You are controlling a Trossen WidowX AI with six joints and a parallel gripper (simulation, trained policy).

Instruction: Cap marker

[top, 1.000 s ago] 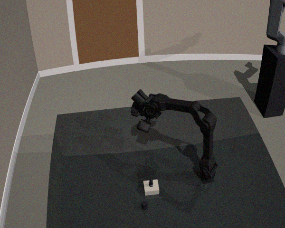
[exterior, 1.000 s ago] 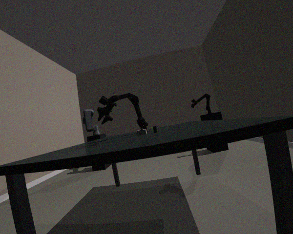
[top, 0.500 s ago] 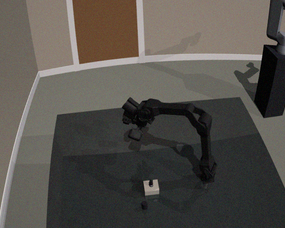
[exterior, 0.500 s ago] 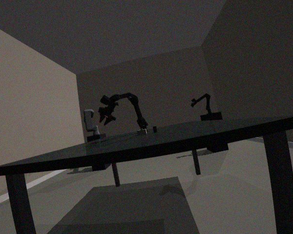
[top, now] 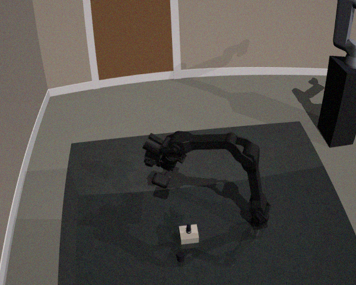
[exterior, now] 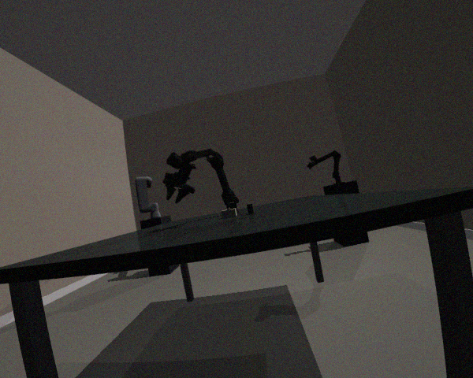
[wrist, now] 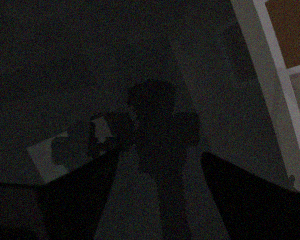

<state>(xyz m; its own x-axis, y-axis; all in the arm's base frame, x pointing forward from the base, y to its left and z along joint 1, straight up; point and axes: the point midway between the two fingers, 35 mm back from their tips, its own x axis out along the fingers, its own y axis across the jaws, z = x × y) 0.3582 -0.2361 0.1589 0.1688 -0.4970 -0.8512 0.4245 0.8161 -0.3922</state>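
My gripper tip is now 380 mm to the right of the dark cap, 110 mm above it and 20 mm past it. The rest, counted from my gripper tip: pale holder block 270 mm to the left, 110 mm below, 70 mm behind.
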